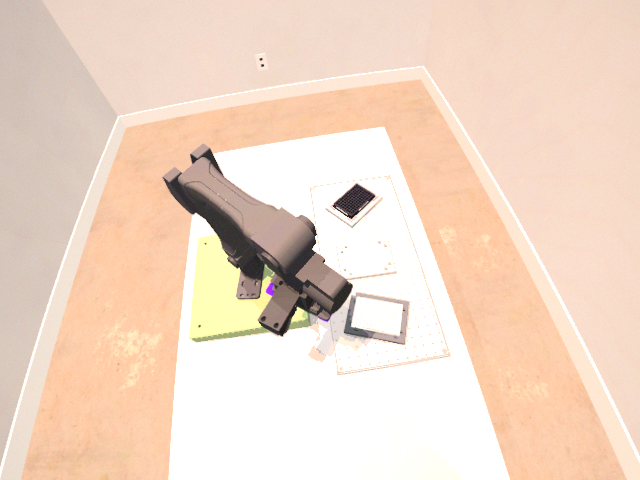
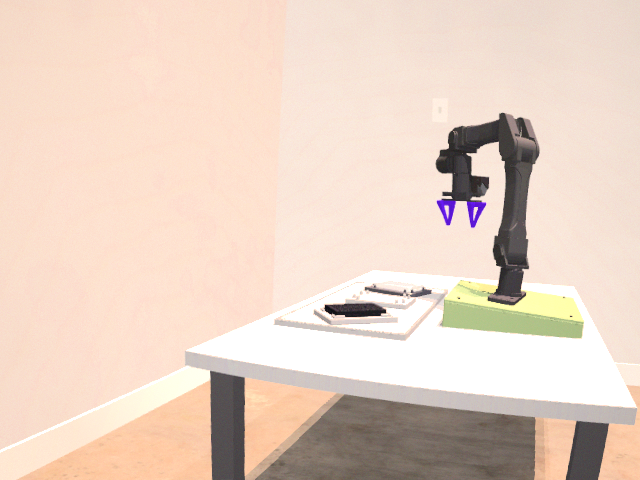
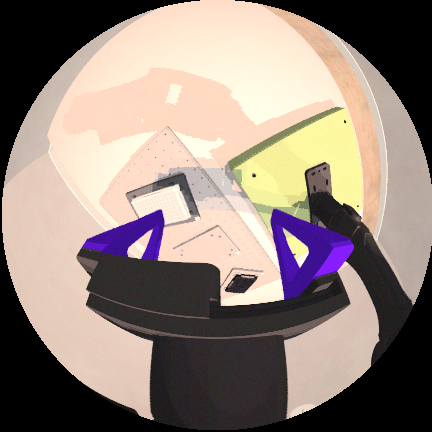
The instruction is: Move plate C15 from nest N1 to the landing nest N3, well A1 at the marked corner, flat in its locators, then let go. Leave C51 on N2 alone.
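Note:
A white plate (image 1: 379, 316) (image 2: 397, 285) (image 3: 161, 205) lies in a dark grey nest (image 1: 406, 320) (image 2: 410, 293) (image 3: 189, 194). A black plate (image 1: 355, 200) (image 2: 355, 308) (image 3: 241, 283) lies in a white nest (image 1: 352, 220) (image 2: 356, 319) at the board's other end. Between them is an empty white nest (image 1: 366, 259) (image 2: 378, 299) with small pegs, the landing nest N3. No labels are legible, so I cannot tell which plate is C15 or C51, nor see the marked corner. My gripper (image 2: 460, 225) (image 3: 217, 214) is open and empty, high above the table, near the white plate's end of the board.
The three nests stand on a perforated board (image 1: 418, 346) (image 3: 150, 150) on the white table (image 1: 310, 423) (image 2: 413, 372). A green block (image 1: 222, 289) (image 2: 511, 323) (image 3: 300, 145) under the arm's base stands beside the board.

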